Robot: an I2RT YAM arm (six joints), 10 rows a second.
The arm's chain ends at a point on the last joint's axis. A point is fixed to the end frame.
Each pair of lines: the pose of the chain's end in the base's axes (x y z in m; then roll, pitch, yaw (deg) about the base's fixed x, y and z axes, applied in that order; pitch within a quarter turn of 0, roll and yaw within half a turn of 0), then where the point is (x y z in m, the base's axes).
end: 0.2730, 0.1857, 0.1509, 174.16, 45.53, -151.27
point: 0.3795 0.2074 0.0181
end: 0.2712, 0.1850, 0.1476, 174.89, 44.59, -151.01
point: 0.3765 0.2041 0.0134
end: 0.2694, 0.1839, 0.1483, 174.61, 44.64, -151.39
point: 0.3746 0.2032 0.0141
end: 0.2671, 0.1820, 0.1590, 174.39, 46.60, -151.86
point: 0.3763 0.2032 0.0283
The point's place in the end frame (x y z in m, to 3 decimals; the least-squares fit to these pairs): 0.022 -0.049 0.163
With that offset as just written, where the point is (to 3 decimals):
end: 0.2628, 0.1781, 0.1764, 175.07, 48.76, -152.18
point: 0.377 0.199 0.050
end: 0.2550, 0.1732, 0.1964, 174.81, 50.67, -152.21
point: 0.373 0.197 0.074
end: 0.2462, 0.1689, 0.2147, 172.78, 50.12, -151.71
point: 0.361 0.198 0.090
